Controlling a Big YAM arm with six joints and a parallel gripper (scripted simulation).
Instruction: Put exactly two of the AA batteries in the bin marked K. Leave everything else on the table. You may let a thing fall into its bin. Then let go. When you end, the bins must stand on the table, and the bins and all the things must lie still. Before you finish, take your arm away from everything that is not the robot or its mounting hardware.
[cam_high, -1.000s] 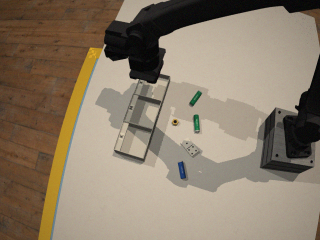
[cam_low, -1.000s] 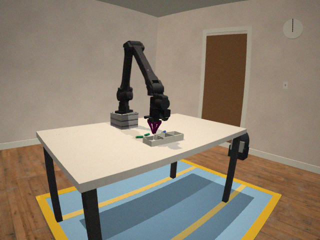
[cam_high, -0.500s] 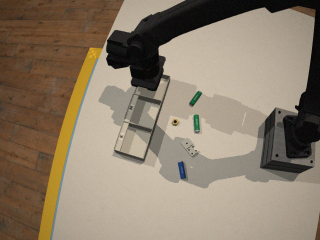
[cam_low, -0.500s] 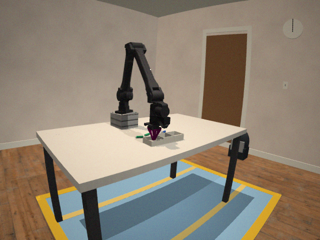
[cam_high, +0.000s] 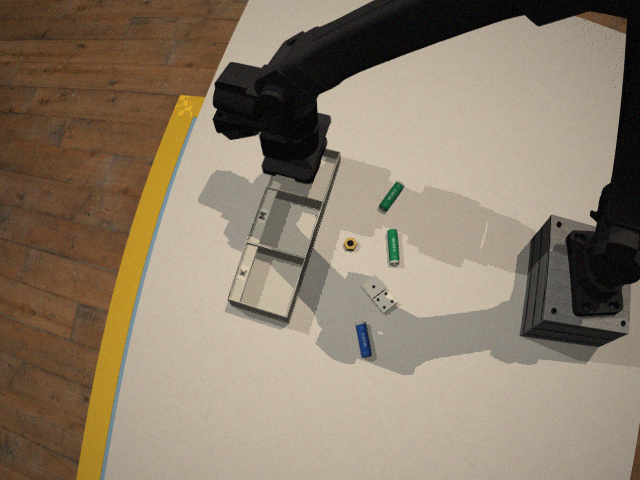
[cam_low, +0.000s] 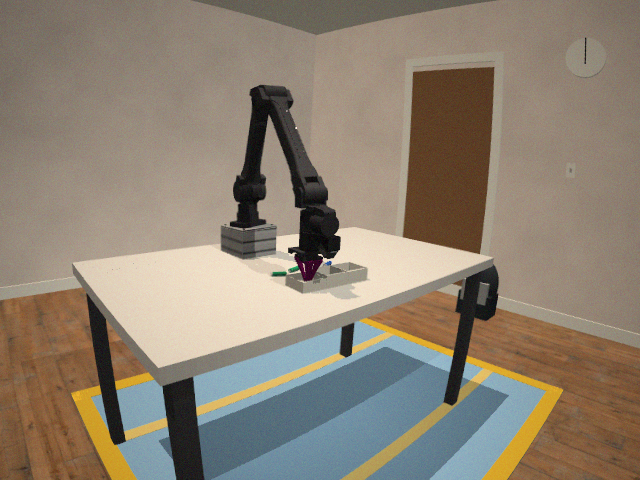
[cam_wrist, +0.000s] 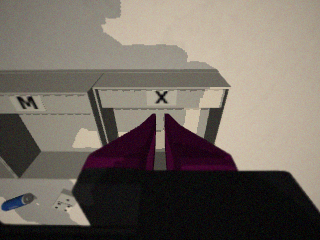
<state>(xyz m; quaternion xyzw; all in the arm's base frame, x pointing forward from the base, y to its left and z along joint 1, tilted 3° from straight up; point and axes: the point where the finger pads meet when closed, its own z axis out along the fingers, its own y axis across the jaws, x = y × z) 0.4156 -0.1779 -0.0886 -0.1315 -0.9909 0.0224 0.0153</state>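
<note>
The bin lies 2 cm ahead of my hand and 8 cm to the left of it. From my hand the other things lie so: brass hex nut (7 cm behind, 10 cm to the left, 2 cm below); white domino (12 cm behind, 17 cm to the left, 2 cm below); blue AA battery (9 cm behind, 24 cm to the left, 2 cm below).
</note>
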